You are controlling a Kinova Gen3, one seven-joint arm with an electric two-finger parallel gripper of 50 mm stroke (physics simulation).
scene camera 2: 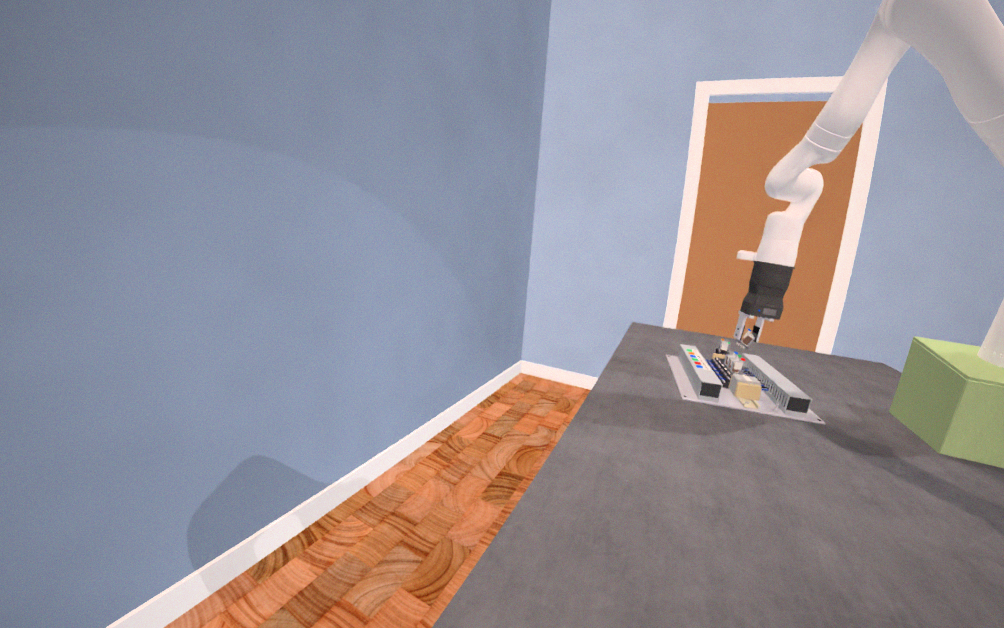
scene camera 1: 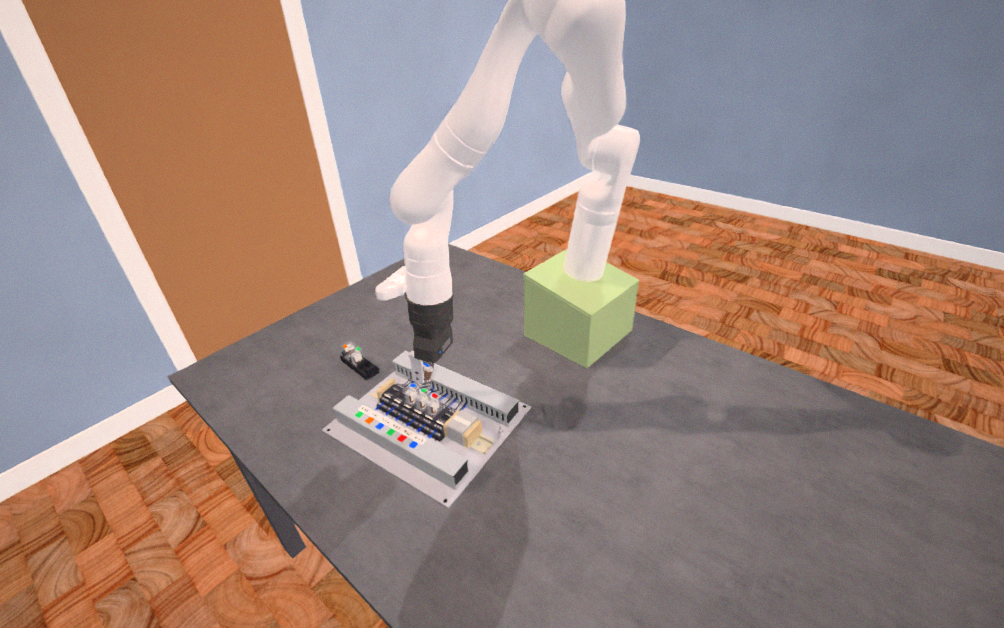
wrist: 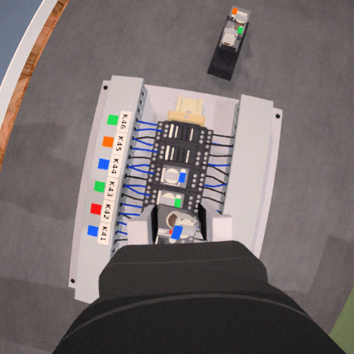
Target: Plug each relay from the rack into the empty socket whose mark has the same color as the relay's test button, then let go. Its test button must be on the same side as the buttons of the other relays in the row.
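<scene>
My gripper is shut on a clear relay with a blue test button, above the socket row near K42. In the wrist view this button is at the relay's lower edge. Row relays with a blue button at K44 and a green button at K43 have their buttons on the right; a red button partly shows under the held relay. The K46 socket and K45 socket are empty, beside a green mark and an orange mark. K41's mark is blue; its socket is hidden.
The black rack stands beyond the panel's K46 end, with an orange-button relay and a green-button relay. Grey wire ducts flank the sockets. The green base block stands behind the panel.
</scene>
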